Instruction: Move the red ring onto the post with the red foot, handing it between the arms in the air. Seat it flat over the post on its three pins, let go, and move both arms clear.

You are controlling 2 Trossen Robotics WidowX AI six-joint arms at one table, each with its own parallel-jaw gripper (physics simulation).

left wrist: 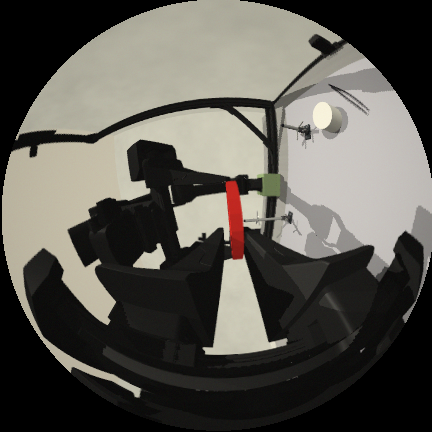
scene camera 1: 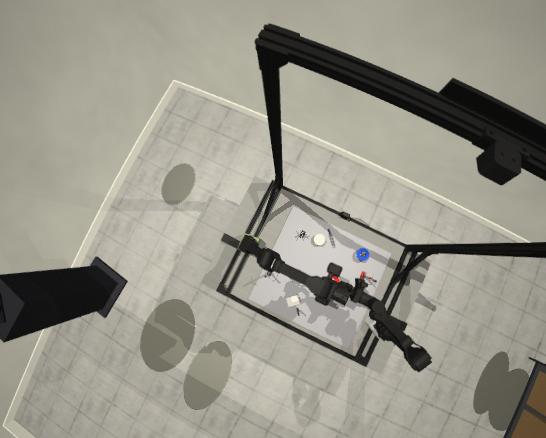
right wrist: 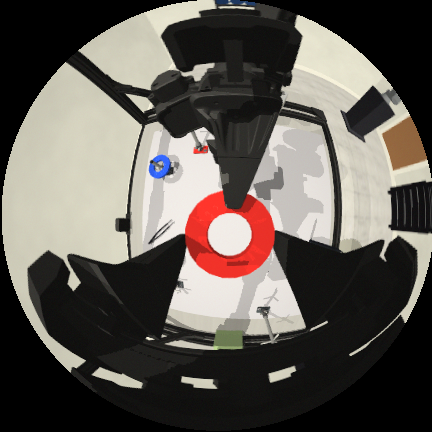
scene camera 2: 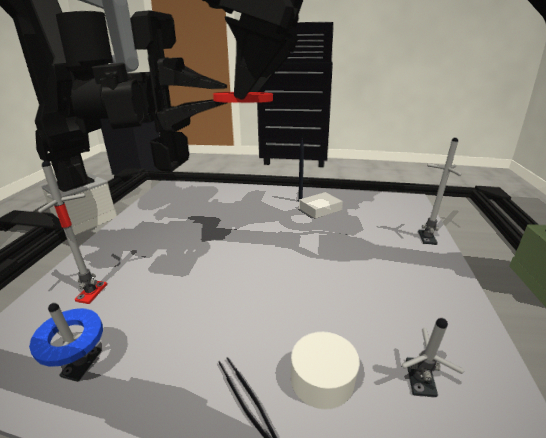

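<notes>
The red ring is held level, high above the table. My right gripper is shut on it, its fingers on opposite outer sides. My left gripper is partly open, with nothing clamped; its fingertips stand above and below the ring's near rim. Whether a finger touches the ring cannot be told. The grey post with a red foot stands at the left in scene camera 2, pins near its top and a red band below them. It carries no ring.
A blue ring leans on a short post near the red-footed one. A cream cylinder, dark tweezers, a short post, a tall post and a white block stand or lie around.
</notes>
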